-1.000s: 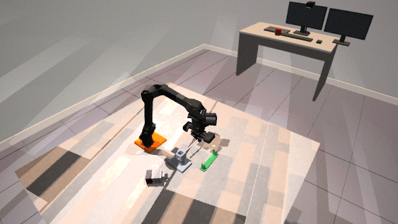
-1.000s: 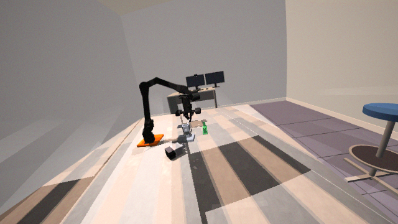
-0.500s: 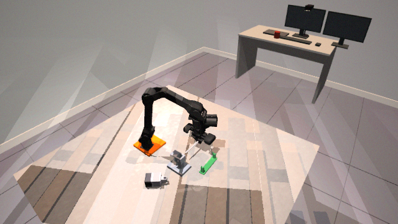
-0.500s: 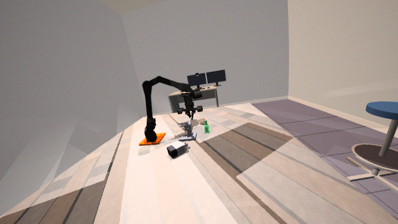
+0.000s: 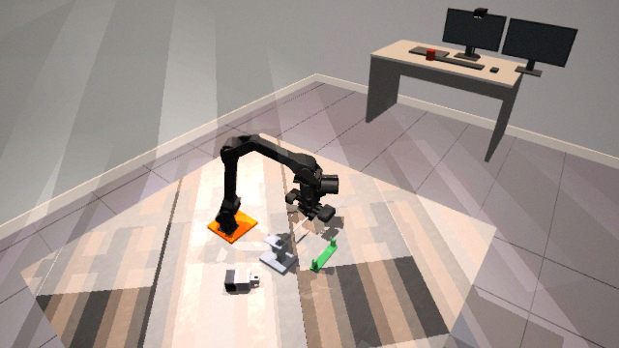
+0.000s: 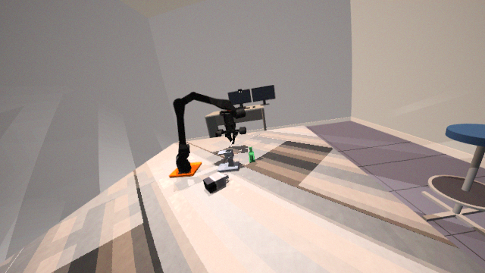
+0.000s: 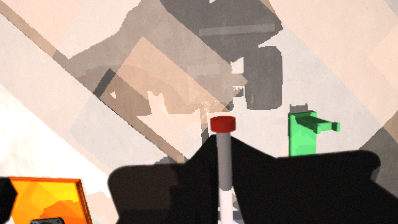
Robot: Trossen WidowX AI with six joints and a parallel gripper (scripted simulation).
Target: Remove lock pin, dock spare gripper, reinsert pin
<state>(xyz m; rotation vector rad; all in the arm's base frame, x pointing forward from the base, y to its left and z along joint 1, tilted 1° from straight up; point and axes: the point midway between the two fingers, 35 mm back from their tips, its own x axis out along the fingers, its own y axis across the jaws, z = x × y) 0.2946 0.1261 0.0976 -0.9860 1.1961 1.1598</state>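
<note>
The green rack lies 10 cm ahead of my gripper tip, 8 cm to the right of it and 5 cm below it. From my gripper tip the other things lie so: spare gripper (31 cm to the right, 9 cm behind, 5 cm below); then grey mount (17 cm to the right, 4 cm behind, 2 cm below).
</note>
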